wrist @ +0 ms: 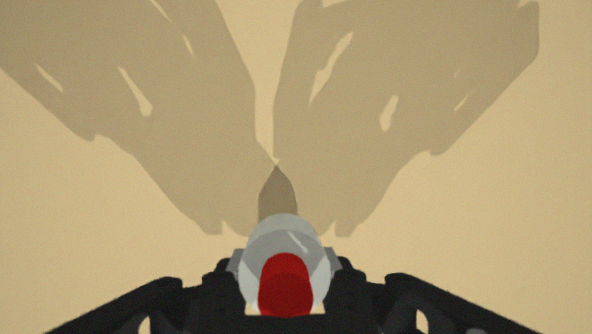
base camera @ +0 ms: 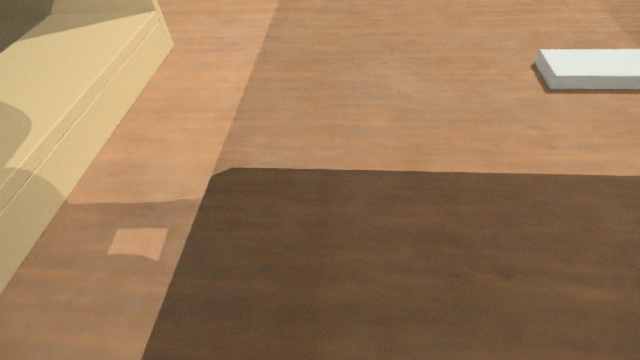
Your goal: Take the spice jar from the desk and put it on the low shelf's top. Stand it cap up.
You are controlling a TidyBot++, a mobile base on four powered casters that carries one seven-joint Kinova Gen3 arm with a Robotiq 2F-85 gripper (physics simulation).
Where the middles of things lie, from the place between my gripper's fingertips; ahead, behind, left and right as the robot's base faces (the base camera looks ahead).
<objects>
The spice jar (wrist: 284, 271) lies 3 cm above my hand and 1 cm to the left of it.
</objects>
